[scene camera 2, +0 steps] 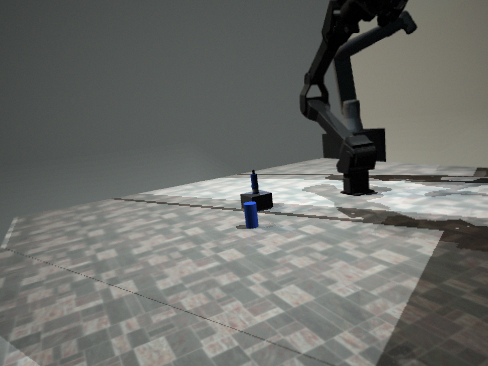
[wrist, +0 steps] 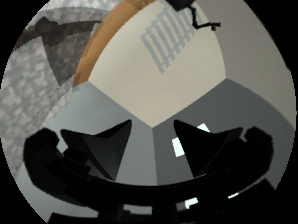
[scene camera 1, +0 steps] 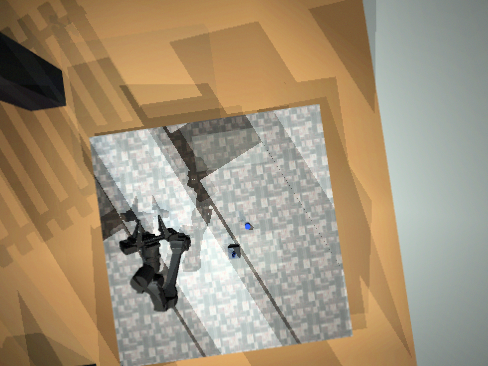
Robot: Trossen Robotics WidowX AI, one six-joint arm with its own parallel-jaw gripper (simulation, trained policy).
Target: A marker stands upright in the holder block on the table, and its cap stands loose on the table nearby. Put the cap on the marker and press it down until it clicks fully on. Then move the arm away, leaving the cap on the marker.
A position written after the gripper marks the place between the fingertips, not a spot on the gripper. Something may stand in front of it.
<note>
In view: the gripper [scene camera 1: 149, 217].
The gripper shows as well in the wrist view [wrist: 153, 122].
</note>
